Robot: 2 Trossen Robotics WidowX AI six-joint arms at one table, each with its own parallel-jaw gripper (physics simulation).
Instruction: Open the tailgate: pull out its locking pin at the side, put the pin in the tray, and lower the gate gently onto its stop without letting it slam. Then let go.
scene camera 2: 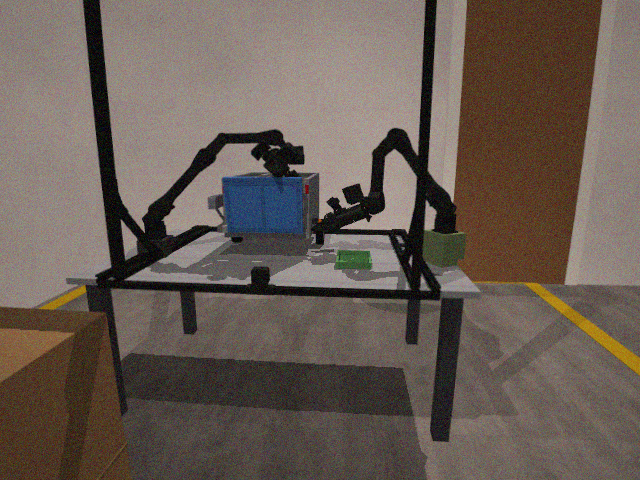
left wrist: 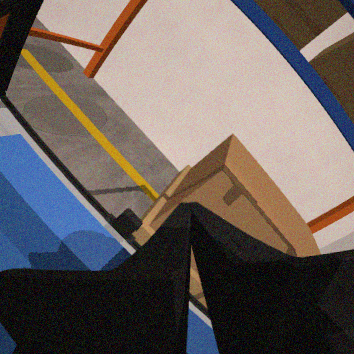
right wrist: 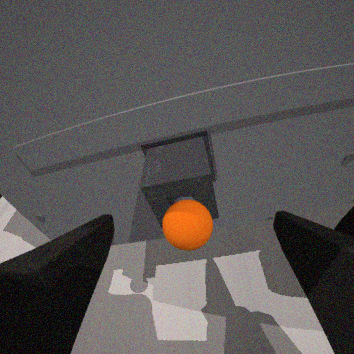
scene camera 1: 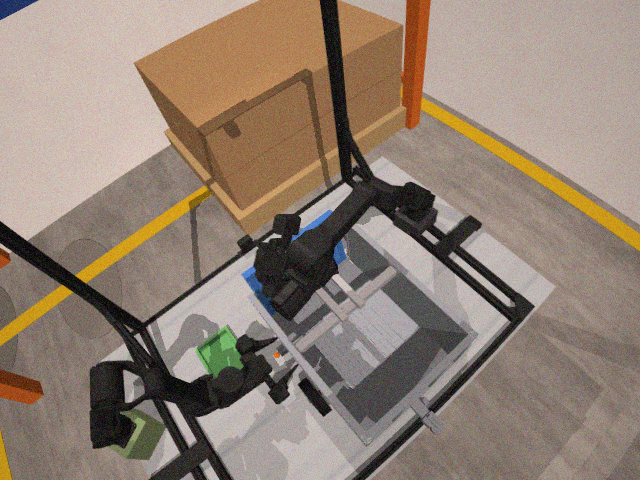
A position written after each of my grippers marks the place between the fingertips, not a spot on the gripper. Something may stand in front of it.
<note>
My right gripper (scene camera 1: 287, 351) is open and touches a grey truck bed (scene camera 1: 374, 339). I also see my left gripper (scene camera 1: 258, 243), an orange-headed locking pin (right wrist: 187, 224) and a blue tailgate (scene camera 1: 249, 275).
My left gripper also shows in scene camera 2 (scene camera 2: 276, 173) and in the left wrist view (left wrist: 187, 210). My right gripper also shows in scene camera 2 (scene camera 2: 312, 230) and in the right wrist view (right wrist: 194, 221). The grey truck bed shows as well in the right wrist view (right wrist: 114, 114). The left wrist view misses the orange-headed locking pin: it is out of frame.
</note>
